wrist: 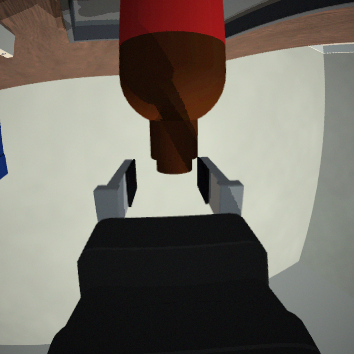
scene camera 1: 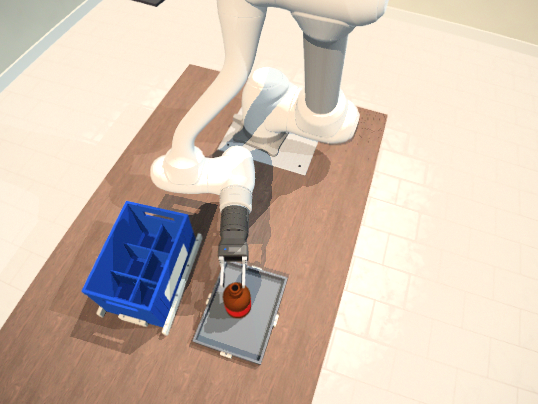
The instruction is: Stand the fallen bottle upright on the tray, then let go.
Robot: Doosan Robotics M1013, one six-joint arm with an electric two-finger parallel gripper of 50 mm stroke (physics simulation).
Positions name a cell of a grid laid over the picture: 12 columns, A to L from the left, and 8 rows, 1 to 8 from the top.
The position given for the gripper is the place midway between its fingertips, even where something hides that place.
gripper: wrist F4; scene camera 1 F6
brown bottle: wrist F2; scene camera 1 F6
